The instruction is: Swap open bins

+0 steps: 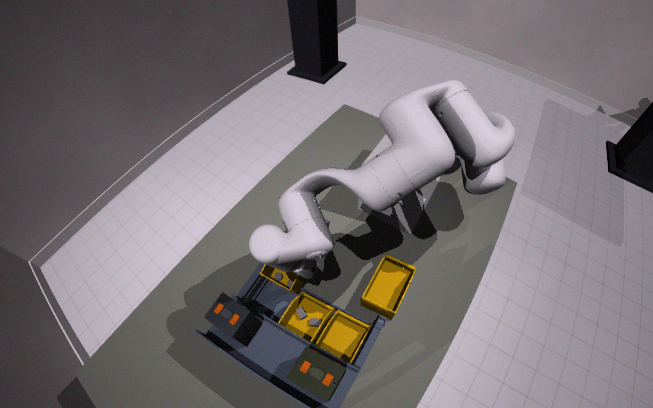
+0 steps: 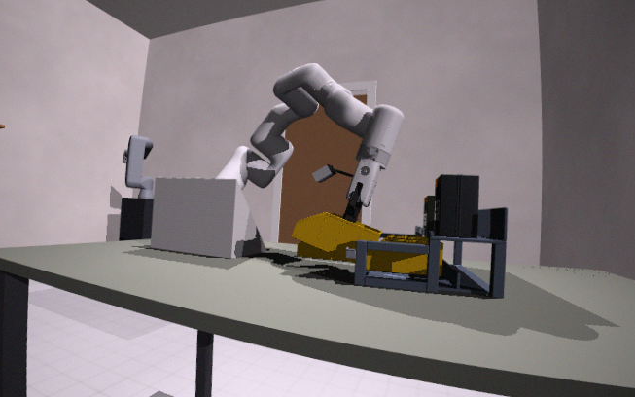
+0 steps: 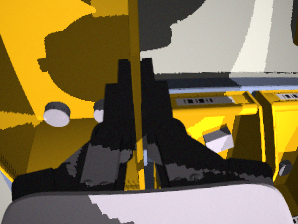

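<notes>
Right now the shelf's front bar is 10 cm below my hand, 7 cm to the left of it and 4 cm ahead of it. The rest, counted from my hand: black box (23 cm ahead, 5 cm above, 4 cm to the right).
</notes>
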